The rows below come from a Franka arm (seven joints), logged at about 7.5 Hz.
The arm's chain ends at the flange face. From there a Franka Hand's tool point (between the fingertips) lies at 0.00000 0.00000 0.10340 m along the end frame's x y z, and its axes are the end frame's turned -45 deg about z.
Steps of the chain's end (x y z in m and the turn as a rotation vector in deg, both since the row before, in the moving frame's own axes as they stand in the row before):
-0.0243, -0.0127, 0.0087, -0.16, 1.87, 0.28
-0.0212, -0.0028, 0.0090, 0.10, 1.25, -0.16
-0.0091, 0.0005, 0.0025, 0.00, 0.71, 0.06
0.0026, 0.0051, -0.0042, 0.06, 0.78, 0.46
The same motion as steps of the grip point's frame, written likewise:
-0.0060, -0.0236, 0.0086, -1.44, 1.21, 0.28
-0.0113, -0.0155, 0.0090, -0.81, 0.95, -0.16
-0.0059, -0.0052, 0.0025, -0.50, 0.50, 0.06
-0.0007, 0.0064, -0.0042, -0.51, 0.59, 0.46

